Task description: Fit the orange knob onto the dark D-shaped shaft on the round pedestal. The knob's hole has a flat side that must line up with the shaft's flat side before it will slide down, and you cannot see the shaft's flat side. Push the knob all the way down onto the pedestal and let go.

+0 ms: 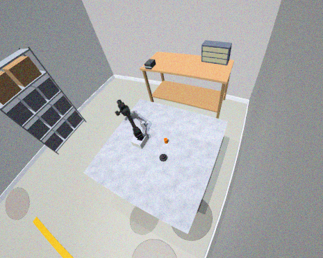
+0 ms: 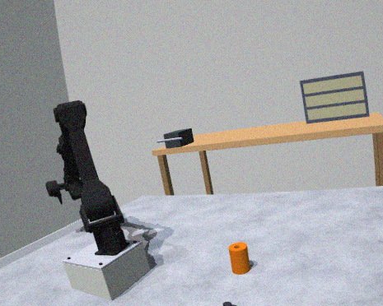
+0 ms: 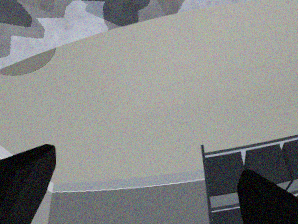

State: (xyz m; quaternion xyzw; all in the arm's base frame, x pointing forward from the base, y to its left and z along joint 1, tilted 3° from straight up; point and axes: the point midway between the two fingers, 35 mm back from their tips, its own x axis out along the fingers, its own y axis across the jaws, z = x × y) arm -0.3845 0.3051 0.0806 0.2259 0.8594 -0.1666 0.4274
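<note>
My gripper tip is 690 mm short of the orange knob, 260 mm to the left of it and 80 mm above it. From my gripper tip the other things lie so: round dark pedestal (710 mm ahead, 460 mm to the right, 80 mm below).
</note>
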